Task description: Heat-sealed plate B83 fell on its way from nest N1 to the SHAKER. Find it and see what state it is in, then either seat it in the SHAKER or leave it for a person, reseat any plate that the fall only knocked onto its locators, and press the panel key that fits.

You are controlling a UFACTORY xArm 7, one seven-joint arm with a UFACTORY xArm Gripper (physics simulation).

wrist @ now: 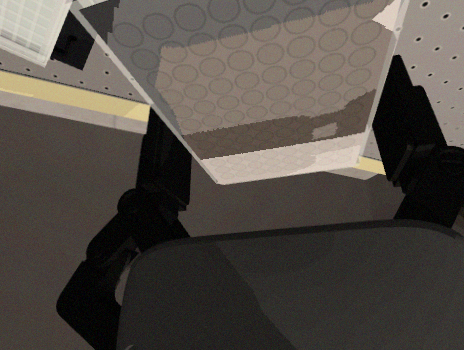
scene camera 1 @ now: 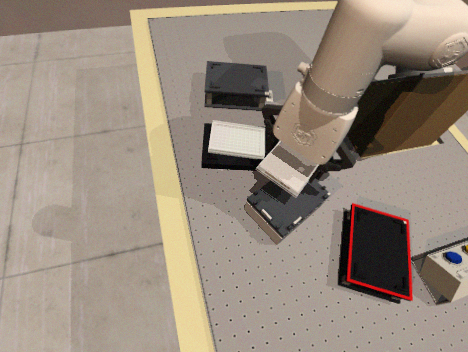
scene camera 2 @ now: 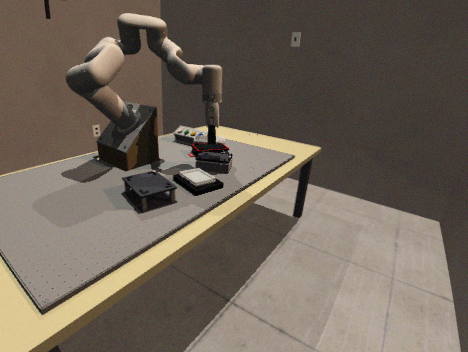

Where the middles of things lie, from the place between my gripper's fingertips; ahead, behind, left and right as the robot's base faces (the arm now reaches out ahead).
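Labels:
Measured from my hand, the quarantine nest (scene camera 1: 375, 242) is 90 mm below, 140 mm behind and 170 mm to the left. The shaker (scene camera 1: 249, 208) is here as well, and I find it 100 mm below my hand, 10 mm behind it and 30 mm to the left of it.

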